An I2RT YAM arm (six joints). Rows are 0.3 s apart.
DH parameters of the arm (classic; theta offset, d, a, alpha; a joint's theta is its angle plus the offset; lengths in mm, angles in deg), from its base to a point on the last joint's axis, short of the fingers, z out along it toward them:
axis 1: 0 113.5 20 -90
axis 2: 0 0 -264 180
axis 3: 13.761 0 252.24 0
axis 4: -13.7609 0 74 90
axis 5: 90 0 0 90
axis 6: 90 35.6 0 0
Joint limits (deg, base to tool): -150..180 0..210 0..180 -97..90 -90..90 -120..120
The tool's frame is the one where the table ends.
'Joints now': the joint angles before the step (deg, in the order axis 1, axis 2, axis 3, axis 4, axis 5, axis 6). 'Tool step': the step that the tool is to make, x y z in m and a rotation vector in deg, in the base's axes. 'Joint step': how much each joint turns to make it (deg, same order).
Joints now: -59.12, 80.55, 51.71, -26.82, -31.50, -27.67
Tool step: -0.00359, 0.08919, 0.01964, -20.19, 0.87, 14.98
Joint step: 13.23, -21.89, -11.70, 0.34, 8.77, -10.87
